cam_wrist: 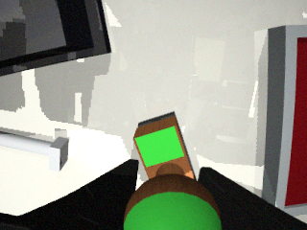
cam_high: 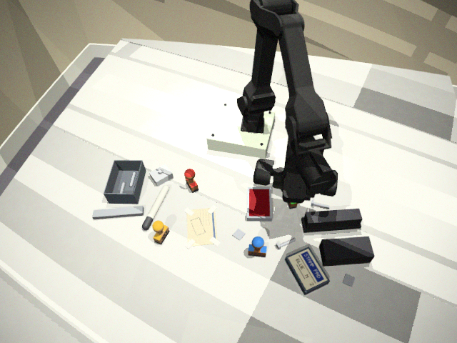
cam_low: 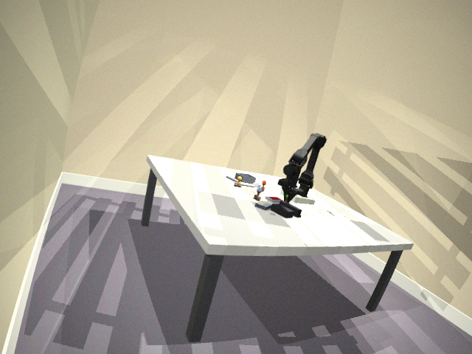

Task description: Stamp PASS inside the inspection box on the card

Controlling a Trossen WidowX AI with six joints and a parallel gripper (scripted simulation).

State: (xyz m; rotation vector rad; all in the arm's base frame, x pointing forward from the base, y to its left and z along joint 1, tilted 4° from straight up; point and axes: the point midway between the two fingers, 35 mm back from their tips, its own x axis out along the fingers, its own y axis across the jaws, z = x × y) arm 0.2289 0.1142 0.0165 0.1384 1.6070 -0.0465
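The red ink pad lies 8 cm to the right of my gripper tip, 2 cm below it and 2 cm ahead of it. From my gripper tip the other things lie so: stamp tin 18 cm ahead, 4 cm to the left, 1 cm below; then blue-knobbed stamp 15 cm ahead, 7 cm to the right; then green-knobbed stamp right at my gripper tip.
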